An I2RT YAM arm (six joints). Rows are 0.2 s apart.
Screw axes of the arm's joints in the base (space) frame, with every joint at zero. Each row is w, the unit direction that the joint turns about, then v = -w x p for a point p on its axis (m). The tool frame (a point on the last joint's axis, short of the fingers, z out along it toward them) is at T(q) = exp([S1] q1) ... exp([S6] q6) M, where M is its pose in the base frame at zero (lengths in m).
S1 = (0, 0, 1, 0, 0, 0)
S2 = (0, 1, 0, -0.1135, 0, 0.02)
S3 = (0, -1, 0, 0.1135, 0, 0.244)
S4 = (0, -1, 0, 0.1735, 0, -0.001)
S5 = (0, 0, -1, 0, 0.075, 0)
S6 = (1, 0, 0, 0, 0.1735, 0)
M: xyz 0.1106 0 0.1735 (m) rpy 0 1.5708 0 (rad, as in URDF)
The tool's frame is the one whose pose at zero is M.
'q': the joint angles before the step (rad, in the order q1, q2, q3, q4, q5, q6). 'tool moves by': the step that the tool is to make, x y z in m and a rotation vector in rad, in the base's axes. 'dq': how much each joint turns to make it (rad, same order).
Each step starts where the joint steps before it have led.
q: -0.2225 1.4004 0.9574 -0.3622 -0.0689 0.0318
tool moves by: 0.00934 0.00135 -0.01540 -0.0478 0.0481 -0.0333
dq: 0.0200 0.0585 -0.0017 0.0232 0.0780 0.0005
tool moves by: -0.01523 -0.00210 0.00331 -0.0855 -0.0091 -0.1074
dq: -0.0015 -0.0659 -0.0505 0.0091 0.1319 0.0229
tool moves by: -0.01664 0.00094 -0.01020 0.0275 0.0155 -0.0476
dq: -0.0077 -0.0491 -0.0721 -0.0045 0.0094 0.0460
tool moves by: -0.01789 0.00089 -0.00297 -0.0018 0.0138 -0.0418
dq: -0.0076 -0.0660 -0.0553 -0.0275 0.0260 0.0230
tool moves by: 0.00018 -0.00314 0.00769 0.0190 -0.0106 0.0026
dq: -0.0154 -0.0063 0.0258 -0.0261 -0.0276 0.0000
